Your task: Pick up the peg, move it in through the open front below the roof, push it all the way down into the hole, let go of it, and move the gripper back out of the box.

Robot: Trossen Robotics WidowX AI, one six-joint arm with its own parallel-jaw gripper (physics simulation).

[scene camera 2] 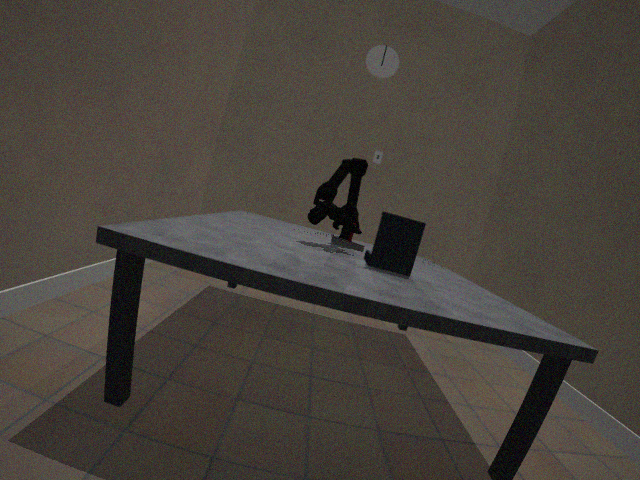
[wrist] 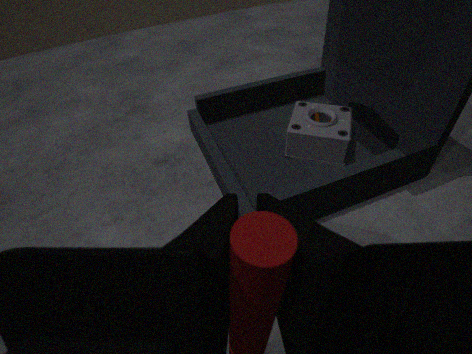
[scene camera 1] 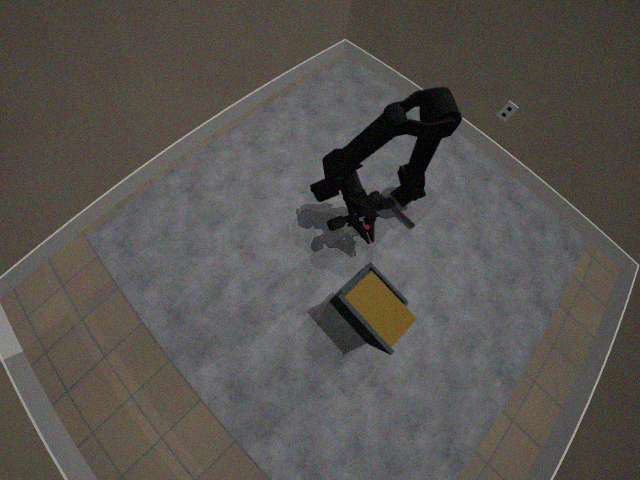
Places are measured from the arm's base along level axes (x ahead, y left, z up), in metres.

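Pixels of known places: gripper, fingertip midpoint: (scene camera 2: 360,233) (wrist: 246,204) (scene camera 1: 371,243); arm's base at its link origin: (scene camera 2: 344,238) (scene camera 1: 403,195).
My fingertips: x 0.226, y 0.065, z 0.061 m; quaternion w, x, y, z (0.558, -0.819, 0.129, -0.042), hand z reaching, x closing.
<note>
Ahead of a thing's pixels: the offset from my fingertips to its top centre. "spot": to the spot under its first point. Level surfaces: height alone.
The red peg @(dz +0.035, dx -0.010, dy -0.037 m) (scene camera 1: 367,226) (scene camera 2: 349,237) (wrist: 263,240) stands roughly upright between the black fingers, its top facing the wrist camera. My gripper (scene camera 1: 370,241) (wrist: 246,204) is shut on the peg and appears to hold it above the table, outside the box. The dark grey box @(dz +0.108, dx +0.089, dy +0.127 m) (scene camera 1: 360,324) (scene camera 2: 398,245) (wrist: 400,60) has a yellow roof @(spot: dz +0.108, dx +0.128, dy +0.131 m) (scene camera 1: 379,310), seen in the first scene view. In the wrist view, a light grey block @(dz -0.053, dx +0.105, dy +0.118 m) (wrist: 317,146) with a round hole @(spot: dz -0.061, dx +0.111, dy +0.126 m) (wrist: 321,117) sits on the box floor, beyond the fingertips. The peg's lower end is hidden in the wrist view.
Low side walls (wrist: 265,95) and a front sill @(dz -0.070, dx +0.009, dy +0.120 m) (wrist: 212,150) edge the box floor. A flat grey bar (scene camera 1: 402,214) (scene camera 2: 347,243) is beside the arm's base on the grey table @(dz -0.094 m) (scene camera 1: 248,248) (scene camera 2: 222,245). The box's tall wall rises at the right in the wrist view.
</note>
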